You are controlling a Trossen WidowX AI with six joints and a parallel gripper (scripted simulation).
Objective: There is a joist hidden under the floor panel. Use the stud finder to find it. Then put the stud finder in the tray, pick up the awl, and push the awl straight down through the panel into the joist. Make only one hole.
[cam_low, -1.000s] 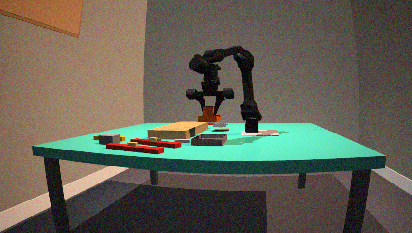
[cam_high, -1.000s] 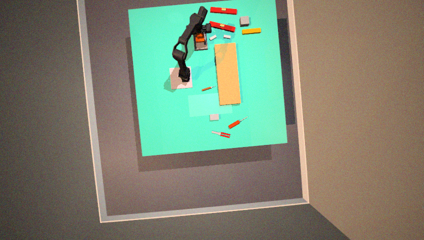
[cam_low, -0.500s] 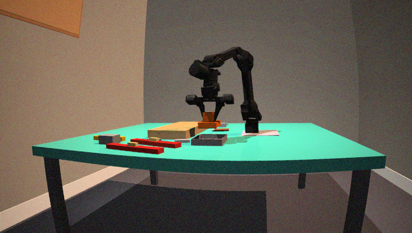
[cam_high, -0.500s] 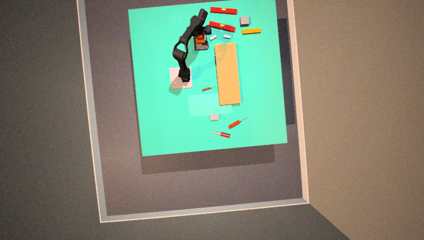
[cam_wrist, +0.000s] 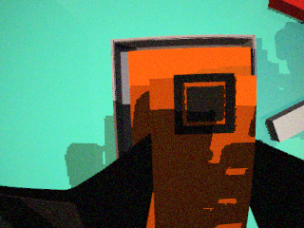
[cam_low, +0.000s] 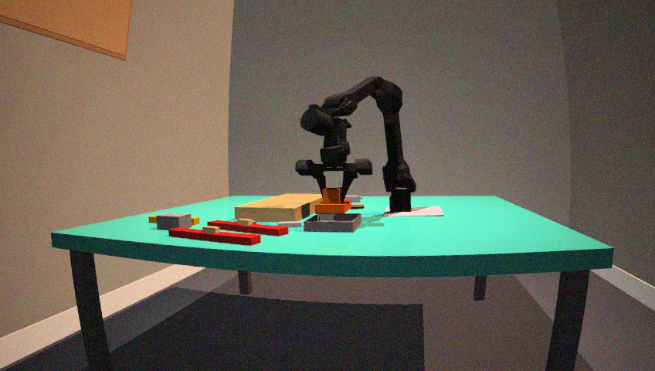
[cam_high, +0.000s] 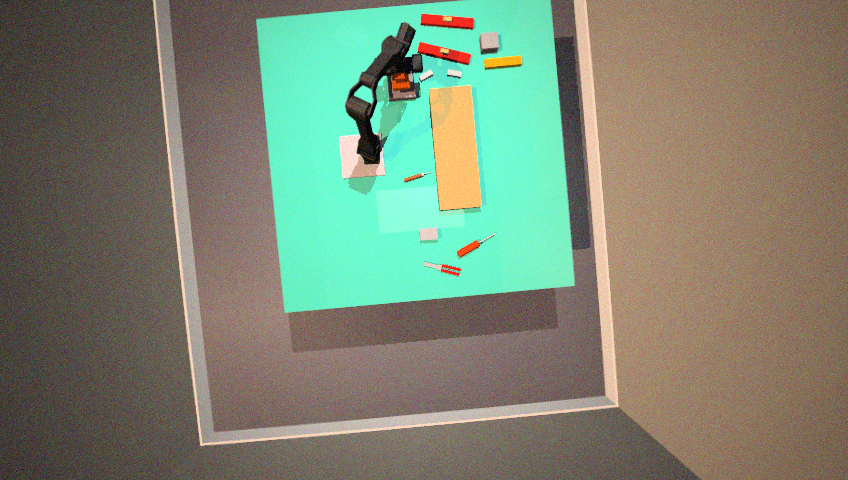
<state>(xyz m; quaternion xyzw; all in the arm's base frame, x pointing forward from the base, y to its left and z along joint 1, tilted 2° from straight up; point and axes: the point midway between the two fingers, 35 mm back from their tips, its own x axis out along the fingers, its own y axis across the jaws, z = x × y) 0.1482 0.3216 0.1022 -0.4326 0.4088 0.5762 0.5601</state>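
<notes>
Now: gripper tip 50 mm above the grey tray and 10 mm to the left of it. The rest, counted from my gripper tip: yellow bar (450 mm ahead, 60 mm below, 40 mm to the left); then orange stud finder (20 mm above, 10 mm to the left); then awl (430 mm to the right, 60 mm below, 60 mm ahead).
</notes>
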